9 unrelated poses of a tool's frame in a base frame.
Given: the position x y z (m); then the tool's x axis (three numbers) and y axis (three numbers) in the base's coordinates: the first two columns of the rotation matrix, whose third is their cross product.
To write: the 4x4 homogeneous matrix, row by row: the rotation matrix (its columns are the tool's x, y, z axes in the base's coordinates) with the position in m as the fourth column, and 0 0 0 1 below. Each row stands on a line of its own. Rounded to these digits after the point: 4 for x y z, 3 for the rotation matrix.
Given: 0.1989 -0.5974 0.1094 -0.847 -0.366 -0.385 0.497 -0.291 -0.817
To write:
-0.847 0.497 0.187 0.1989
-0.366 -0.291 -0.883 -0.5974
-0.385 -0.817 0.428 0.1094
0 0 0 1

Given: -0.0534 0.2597 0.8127 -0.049 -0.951 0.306 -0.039 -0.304 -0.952
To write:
-0.049 -0.039 0.998 -0.0534
-0.951 -0.304 -0.059 0.2597
0.306 -0.952 -0.022 0.8127
0 0 0 1

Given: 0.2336 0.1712 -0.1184 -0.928 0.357 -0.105 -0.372 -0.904 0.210
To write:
-0.928 -0.372 -0.020 0.2336
0.357 -0.904 0.234 0.1712
-0.105 0.210 0.972 -0.1184
0 0 0 1

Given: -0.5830 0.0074 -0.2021 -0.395 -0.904 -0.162 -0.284 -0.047 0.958
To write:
-0.395 -0.284 -0.874 -0.5830
-0.904 -0.047 0.424 0.0074
-0.162 0.958 -0.238 -0.2021
0 0 0 1

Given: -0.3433 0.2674 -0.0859 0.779 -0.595 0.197 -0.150 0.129 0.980
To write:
0.779 -0.150 -0.609 -0.3433
-0.595 0.129 -0.793 0.2674
0.197 0.980 0.011 -0.0859
0 0 0 1

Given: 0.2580 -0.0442 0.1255 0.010 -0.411 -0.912 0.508 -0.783 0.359
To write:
0.010 0.508 -0.862 0.2580
-0.411 -0.783 -0.467 -0.0442
-0.912 0.359 0.201 0.1255
0 0 0 1

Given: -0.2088 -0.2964 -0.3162 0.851 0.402 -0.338 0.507 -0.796 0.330
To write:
0.851 0.507 -0.136 -0.2088
0.402 -0.796 -0.452 -0.2964
-0.338 0.330 -0.881 -0.3162
0 0 0 1

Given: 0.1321 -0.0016 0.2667 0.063 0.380 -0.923 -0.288 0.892 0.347
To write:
0.063 -0.288 0.955 0.1321
0.380 0.892 0.244 -0.0016
-0.923 0.347 0.166 0.2667
0 0 0 1

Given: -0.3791 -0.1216 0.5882 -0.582 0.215 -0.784 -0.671 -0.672 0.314
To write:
-0.582 -0.671 -0.459 -0.3791
0.215 -0.672 0.709 -0.1216
-0.784 0.314 0.535 0.5882
0 0 0 1

